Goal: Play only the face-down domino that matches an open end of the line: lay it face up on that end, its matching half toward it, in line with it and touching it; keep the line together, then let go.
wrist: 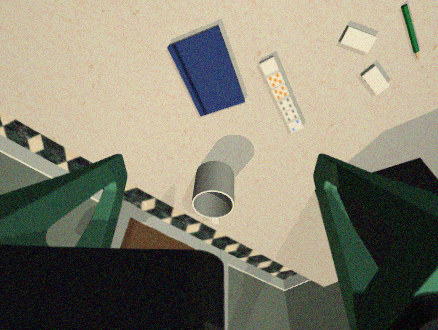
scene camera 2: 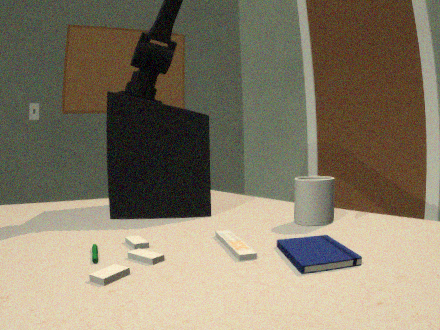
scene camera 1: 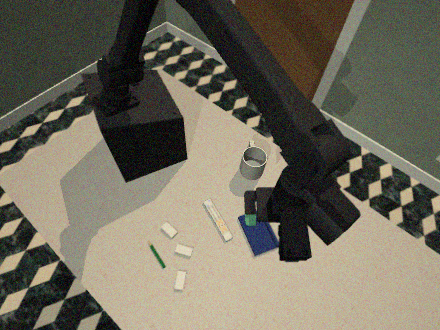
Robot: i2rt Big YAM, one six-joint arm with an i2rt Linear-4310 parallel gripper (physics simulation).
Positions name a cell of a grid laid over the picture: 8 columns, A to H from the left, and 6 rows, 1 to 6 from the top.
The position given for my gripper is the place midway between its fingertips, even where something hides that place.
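Scene:
Out of frame in scene camera 2: my gripper. The gripper is visible in scene camera 1 (E4) and in the wrist view (E3).

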